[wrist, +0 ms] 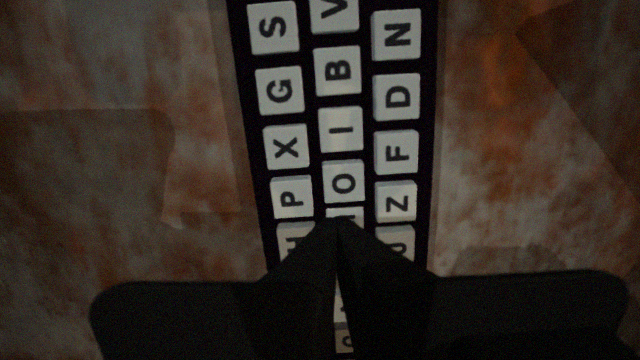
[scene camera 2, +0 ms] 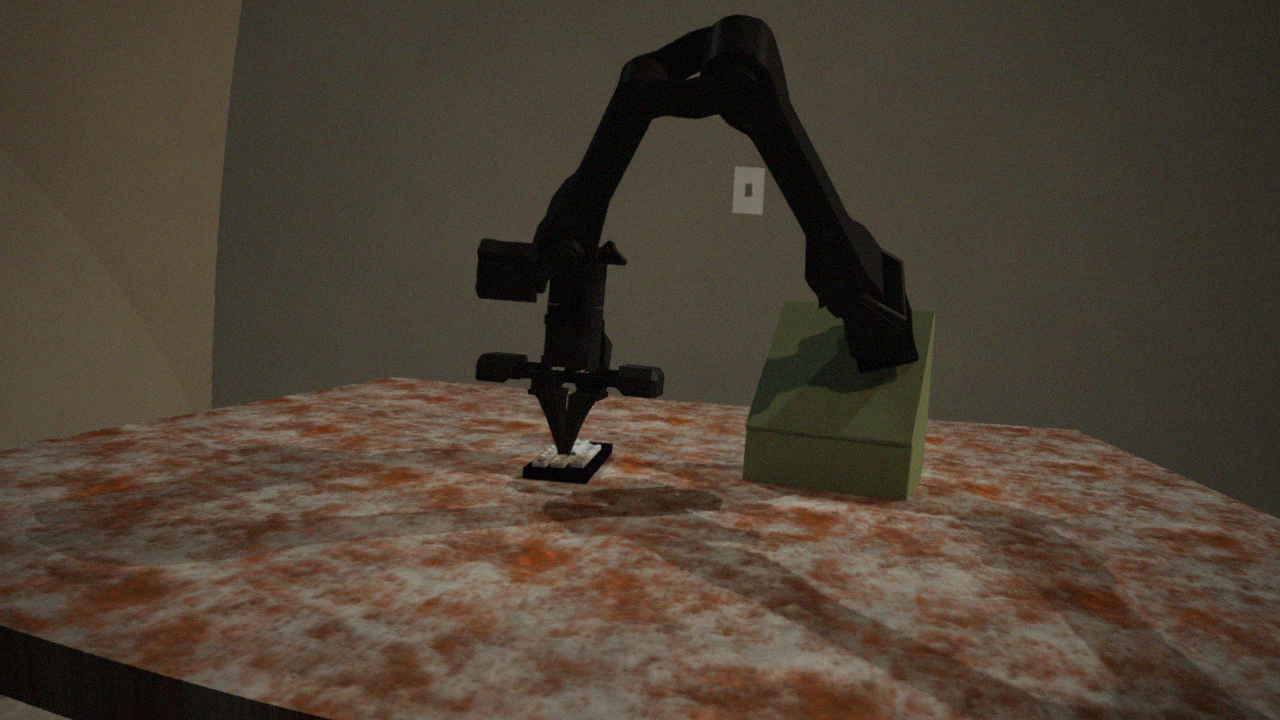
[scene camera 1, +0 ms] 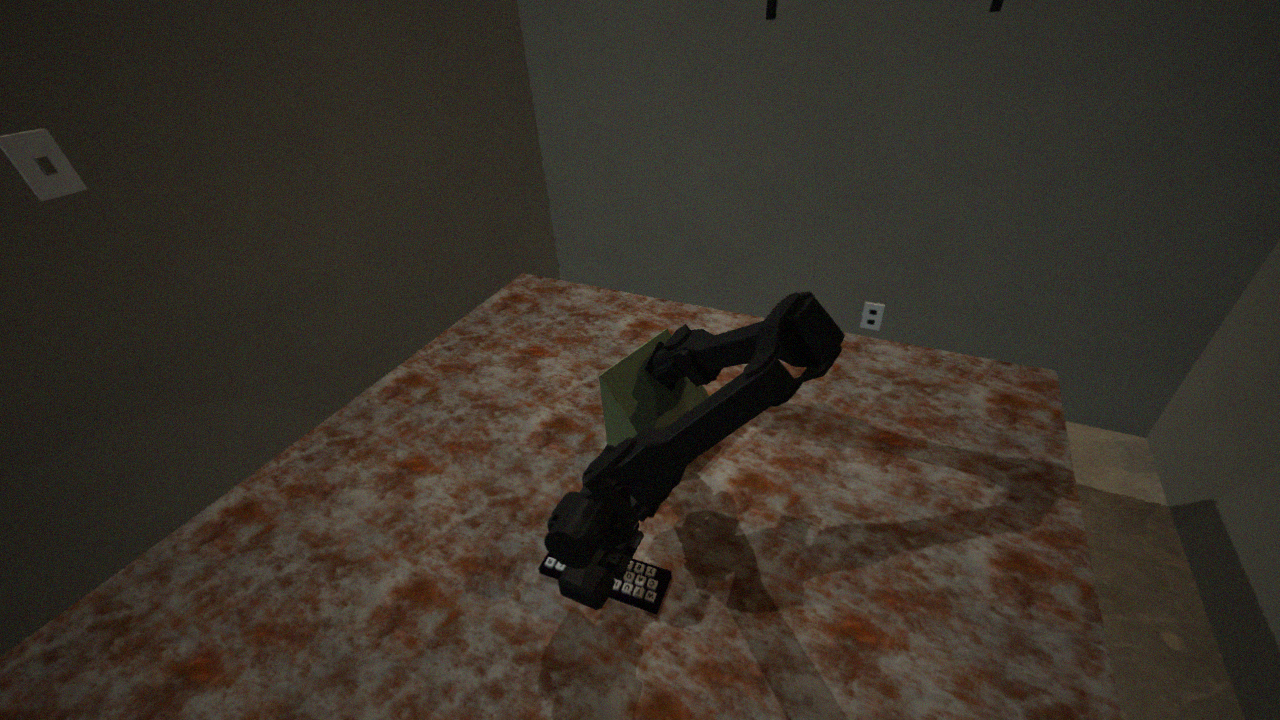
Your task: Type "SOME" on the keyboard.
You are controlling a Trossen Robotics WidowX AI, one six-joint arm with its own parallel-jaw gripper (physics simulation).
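Where they show: gripper, fingertip midpoint: [wrist: 334, 229] [scene camera 2: 563, 457] [scene camera 1: 618, 577]; arm's base, origin of the base link: [scene camera 2: 882, 344] [scene camera 1: 665, 366].
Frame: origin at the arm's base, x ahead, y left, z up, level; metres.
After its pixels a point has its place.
Observation:
The dark keyboard [scene camera 1: 664, 582] @[x 0.301, y 0.129, z -0.138 m] [scene camera 2: 601, 458] @[x 0.287, y 0.034, z -0.140 m] [wrist: 429, 100] @[x 0.290, y 0.019, z -0.138 m] lies flat on the table, with pale letter keys in three rows. My gripper [scene camera 2: 564, 451] @[x 0.320, y 0.065, z -0.138 m] [wrist: 334, 229] @[x 0.320, y 0.065, z -0.138 m] is shut with nothing between its fingers and points straight down. Its tips are at the key tops over the middle row, on the M key [wrist: 354, 217] @[x 0.313, y 0.059, z -0.137 m], which they mostly cover; contact is hard to tell. The O key [wrist: 343, 183] @[x 0.318, y 0.045, z -0.133 m] is just above the tips in the wrist view, and the S key [wrist: 273, 27] @[x 0.338, y -0.002, z -0.133 m] is at the upper left. The E key cannot be made out. In scene camera 1 the arm hides the fingertips.
A green block [scene camera 1: 617, 402] @[x 0.118, y -0.032, z -0.001 m] [scene camera 2: 827, 461] @[x 0.052, y 0.063, z -0.118 m] with a sloped face stands by the arm's base. In the wrist view the P key [wrist: 292, 198] @[x 0.334, y 0.050, z -0.133 m] and Z key [wrist: 396, 202] @[x 0.300, y 0.052, z -0.133 m] flank the O key, and the I key [wrist: 341, 130] @[x 0.319, y 0.027, z -0.133 m] is above it. The mottled table [scene camera 1: 358, 537] @[x 0.418, y -0.352, z -0.148 m] [scene camera 2: 402, 626] @[x 0.282, y 0.541, z -0.149 m] surrounds the keyboard.

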